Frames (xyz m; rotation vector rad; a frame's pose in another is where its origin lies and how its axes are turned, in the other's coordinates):
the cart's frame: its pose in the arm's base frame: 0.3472 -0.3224 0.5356 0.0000 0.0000 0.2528
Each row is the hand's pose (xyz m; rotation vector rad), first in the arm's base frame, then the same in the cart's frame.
Working: the arm's base frame: its pose in the cart's frame: -0.2555 0.3990 -0.5356 0.0000 0.0000 -0.2528

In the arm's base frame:
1: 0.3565 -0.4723 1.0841 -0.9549 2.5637 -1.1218
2: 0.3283 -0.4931 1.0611 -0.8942 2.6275 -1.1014
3: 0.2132 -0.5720 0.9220 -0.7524 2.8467 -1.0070
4: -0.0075 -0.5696 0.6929 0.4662 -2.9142 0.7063
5: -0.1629 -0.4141 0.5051 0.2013 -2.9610 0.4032
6: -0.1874 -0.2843 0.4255 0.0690 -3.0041 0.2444
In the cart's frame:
1: -0.0285 -0.1475 0.5485 -0.6424 2.7419 -1.1811
2: -0.0610 -0.1605 0.5255 -0.5719 2.7978 -1.1544
3: -0.1922 -0.2082 0.3864 0.3848 -2.8985 0.9978
4: -0.4053 -0.1506 0.1573 0.0935 -2.8992 0.6685
5: -0.5168 0.0388 -0.0305 -0.1719 -2.9342 0.3687
6: -0.5081 0.1706 -0.1101 -0.3085 -2.9715 0.2171

